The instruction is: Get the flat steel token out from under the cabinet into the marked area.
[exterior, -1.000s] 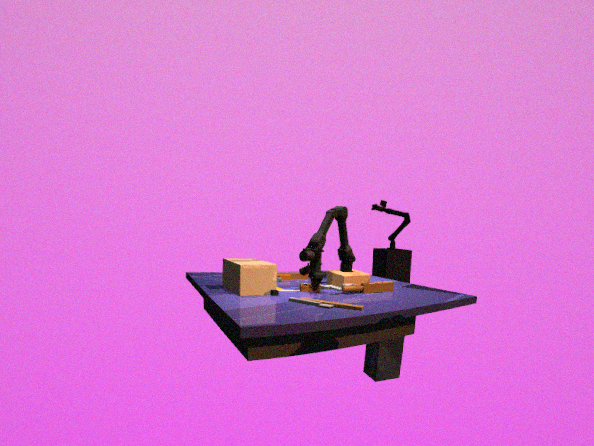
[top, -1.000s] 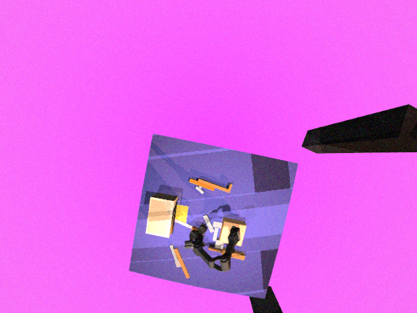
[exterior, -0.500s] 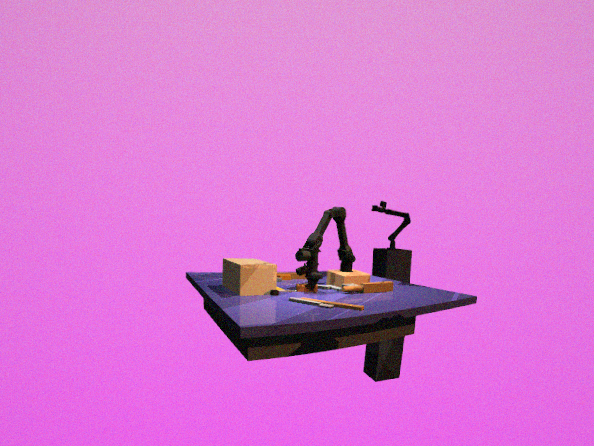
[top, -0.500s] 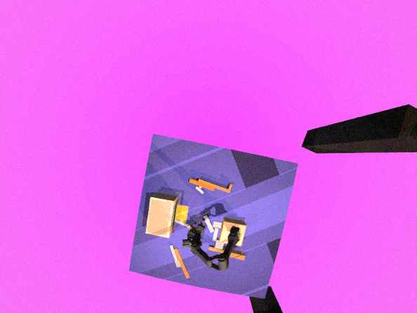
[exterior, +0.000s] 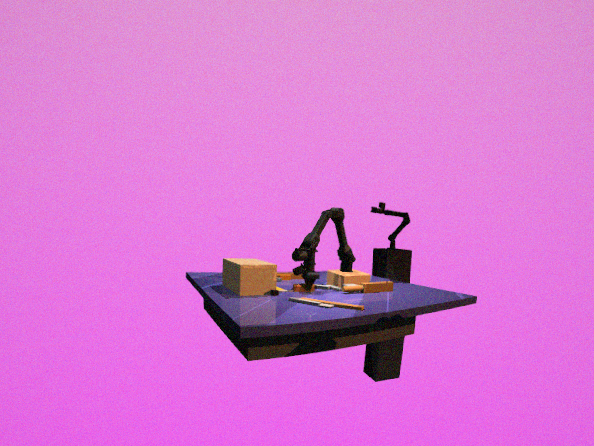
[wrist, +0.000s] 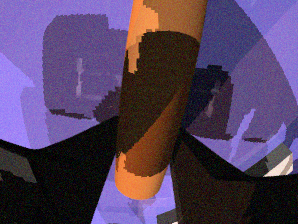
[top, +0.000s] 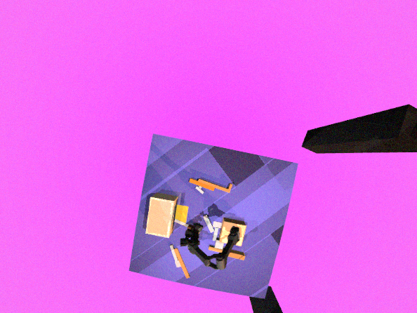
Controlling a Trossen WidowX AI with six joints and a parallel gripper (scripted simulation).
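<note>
Right now the grey bar is 100 mm to the right of my gripper tip and 80 mm behind it. Also, from my gripper tip: orange stick (350 mm to the left); then small white piece (340 mm to the right, 110 mm ahead); then orange block (300 mm behind, 80 mm to the left, 20 mm above).
</note>
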